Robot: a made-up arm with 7 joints.
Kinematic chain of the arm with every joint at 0, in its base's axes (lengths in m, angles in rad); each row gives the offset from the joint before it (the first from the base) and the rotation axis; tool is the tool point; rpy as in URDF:
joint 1: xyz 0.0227 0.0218 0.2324 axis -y
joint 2: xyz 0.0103 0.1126 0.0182 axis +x
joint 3: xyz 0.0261 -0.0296 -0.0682 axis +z
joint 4: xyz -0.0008 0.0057 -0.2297 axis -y
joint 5: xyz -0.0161 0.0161 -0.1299 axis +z
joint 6: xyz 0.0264 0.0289 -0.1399 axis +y
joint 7: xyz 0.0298 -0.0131 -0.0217 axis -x
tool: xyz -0.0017 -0.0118 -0.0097 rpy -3.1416 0 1.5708
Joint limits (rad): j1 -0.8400..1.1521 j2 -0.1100..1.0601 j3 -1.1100..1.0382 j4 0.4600..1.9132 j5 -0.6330..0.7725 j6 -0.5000..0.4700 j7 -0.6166..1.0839
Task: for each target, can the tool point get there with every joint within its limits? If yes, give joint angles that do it. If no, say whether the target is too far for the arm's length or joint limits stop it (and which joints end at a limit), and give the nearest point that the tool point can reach.
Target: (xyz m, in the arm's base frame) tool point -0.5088 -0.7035 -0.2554
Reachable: no: too far | nearest point -0.2160 -0.1612 -0.1747 | short by 0.622 m
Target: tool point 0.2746 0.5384 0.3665
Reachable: yes | joints 0.9890 0.8446 0.5253 1.0654 0.3579 -0.2864 -0.2463
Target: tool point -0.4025 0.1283 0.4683
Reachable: no: joint limits stop it (at a limit: joint 1, joint 2, joint 3, joint 4, joint 7) | nearest point -0.0495 0.3814 0.4023 | short by 0.439 m
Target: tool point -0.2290 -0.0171 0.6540
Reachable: no: joint limits stop it (at a limit: joint 1, joint 2, joint 4, joint 7) | nearest point 0.0223 0.3502 0.4583 | short by 0.486 m
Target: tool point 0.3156 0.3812 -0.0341
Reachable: yes | joints -0.0095 0.5004 0.2614 1.1874 0.2935 -0.3094 0.4906
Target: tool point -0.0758 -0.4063 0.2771
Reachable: no: joint limits stop it (at a limit: joint 1, joint 2, joint 3, joint 5) | nearest point 0.0248 -0.1572 0.0402 | short by 0.358 m
